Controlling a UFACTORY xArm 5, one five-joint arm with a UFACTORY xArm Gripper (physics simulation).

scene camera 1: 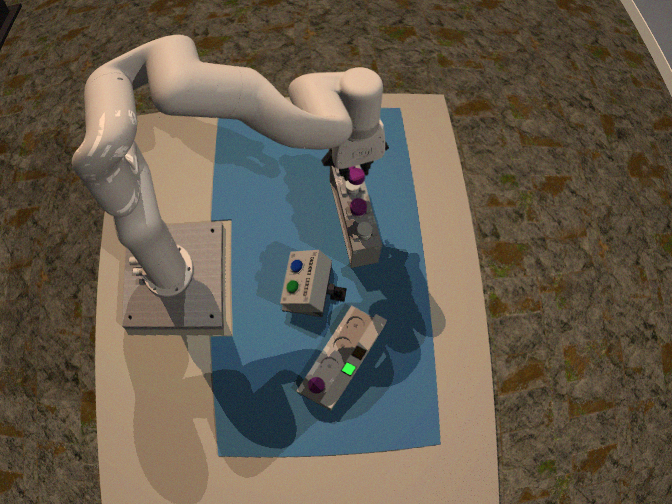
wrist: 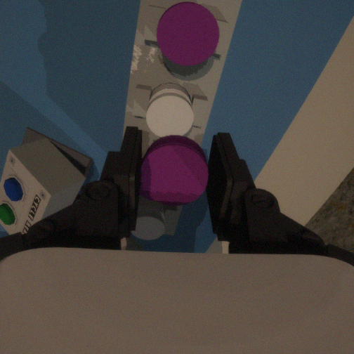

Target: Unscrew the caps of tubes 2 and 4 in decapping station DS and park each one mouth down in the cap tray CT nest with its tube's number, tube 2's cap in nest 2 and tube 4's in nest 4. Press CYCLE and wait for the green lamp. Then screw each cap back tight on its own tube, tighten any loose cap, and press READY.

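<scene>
My gripper [scene camera 1: 356,172] [wrist: 175,155] is shut on a magenta cap [scene camera 1: 356,175] [wrist: 174,172] and holds it above decapping station DS [scene camera 1: 364,256], close to the uncapped white second tube [scene camera 1: 353,187] [wrist: 170,115] from the far end. The gap below the cap is unclear. A magenta cap [wrist: 188,33] sits on the far-end tube. The third tube's magenta cap [scene camera 1: 358,206] shows in the scene view. The nearest tube [scene camera 1: 364,230] [wrist: 149,227] is uncapped. Cap tray CT [scene camera 1: 332,402] holds a magenta cap [scene camera 1: 316,385] in its lower-left end nest; its other nests are empty.
A control box [scene camera 1: 320,298] [wrist: 55,170] with a blue button [scene camera 1: 296,265] [wrist: 13,189] and a green button [scene camera 1: 292,286] [wrist: 7,213] stands between the arm base and the station. A green lamp [scene camera 1: 348,368] glows on the tray beside a dark square [scene camera 1: 359,352].
</scene>
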